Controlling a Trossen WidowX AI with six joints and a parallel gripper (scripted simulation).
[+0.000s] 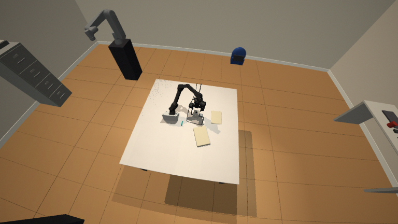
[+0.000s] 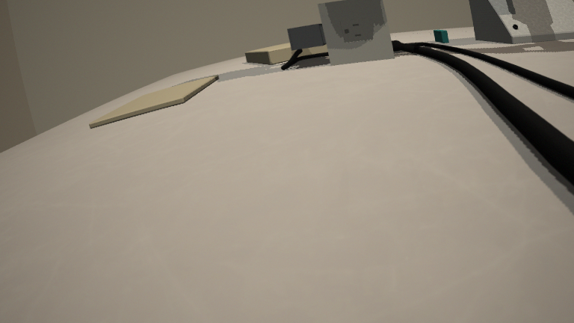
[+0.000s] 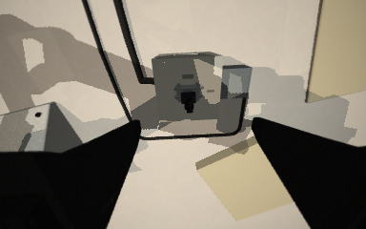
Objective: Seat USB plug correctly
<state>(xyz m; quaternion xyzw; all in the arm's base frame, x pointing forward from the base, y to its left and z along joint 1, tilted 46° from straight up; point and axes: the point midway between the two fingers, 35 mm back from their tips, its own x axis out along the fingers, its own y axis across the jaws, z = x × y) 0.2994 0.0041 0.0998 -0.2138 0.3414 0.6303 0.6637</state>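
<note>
Right now the black USB plug is 50 mm below my gripper tip. Also, from my gripper tip: small teal block (170 mm behind, 130 mm to the right, 130 mm below).
</note>
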